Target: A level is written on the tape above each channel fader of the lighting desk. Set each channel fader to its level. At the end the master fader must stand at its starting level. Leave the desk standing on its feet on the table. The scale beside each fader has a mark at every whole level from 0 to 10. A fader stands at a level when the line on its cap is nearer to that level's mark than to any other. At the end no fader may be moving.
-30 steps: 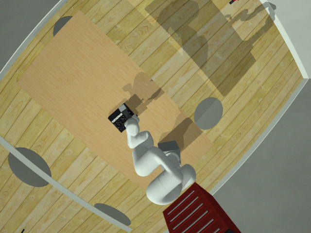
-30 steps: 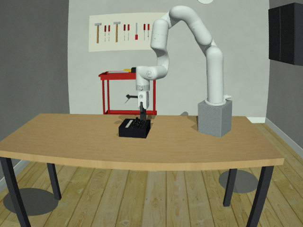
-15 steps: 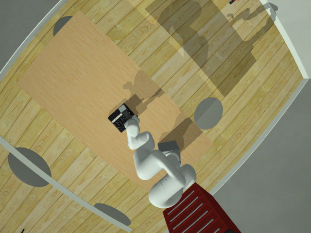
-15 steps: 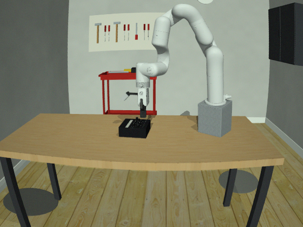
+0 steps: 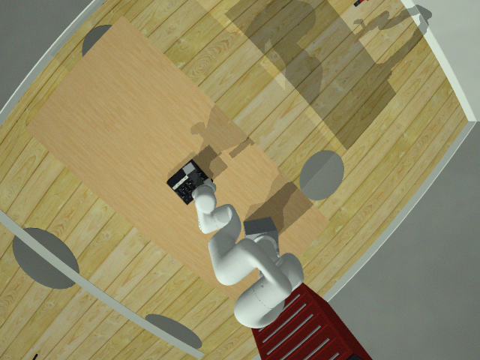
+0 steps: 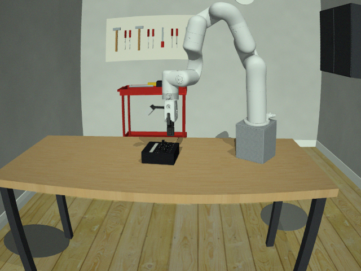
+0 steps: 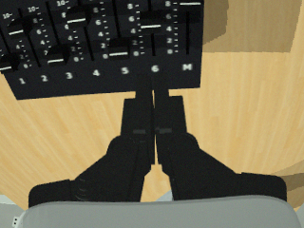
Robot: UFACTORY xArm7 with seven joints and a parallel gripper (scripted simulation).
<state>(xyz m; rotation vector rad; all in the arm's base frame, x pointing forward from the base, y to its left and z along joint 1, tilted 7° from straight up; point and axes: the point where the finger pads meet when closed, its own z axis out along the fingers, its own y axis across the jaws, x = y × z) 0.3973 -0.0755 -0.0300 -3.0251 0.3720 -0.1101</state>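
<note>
My hand is 1 cm short of the channel 5 cap, 2 cm to the right of it and 5 cm above it. Round my hand: master cap (3 cm ahead, 3 cm to the right, 5 cm below); then channel 6 fader cap (3 cm ahead, 1 cm to the right, 5 cm below).
</note>
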